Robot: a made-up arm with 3 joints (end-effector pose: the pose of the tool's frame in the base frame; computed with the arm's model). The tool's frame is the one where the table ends. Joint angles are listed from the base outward.
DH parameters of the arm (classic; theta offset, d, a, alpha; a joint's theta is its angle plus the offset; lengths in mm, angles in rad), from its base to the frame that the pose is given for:
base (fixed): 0 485 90 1.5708
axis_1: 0 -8 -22 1.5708
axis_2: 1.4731 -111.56 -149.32 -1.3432
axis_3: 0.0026 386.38 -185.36 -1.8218
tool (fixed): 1.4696 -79.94 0 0
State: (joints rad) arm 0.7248 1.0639 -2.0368
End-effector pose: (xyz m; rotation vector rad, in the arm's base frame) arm -0.1732 0.4480 0.5393 1.8664 -1.3050 0.4534
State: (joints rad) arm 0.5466 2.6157 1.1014
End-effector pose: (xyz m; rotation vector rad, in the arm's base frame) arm 0.4870 0.0799 0.5214 0.1813 1.1999 -2.3967
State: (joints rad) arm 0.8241 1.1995 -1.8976
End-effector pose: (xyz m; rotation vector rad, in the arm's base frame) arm -0.1190 0.4753 0.5758 1.7929 -1.4668 0.3079
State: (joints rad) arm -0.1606 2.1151 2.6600
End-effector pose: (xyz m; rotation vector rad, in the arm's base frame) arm 0.1907 0.3835 0.4724 1.6246 -2.2005 0.7921
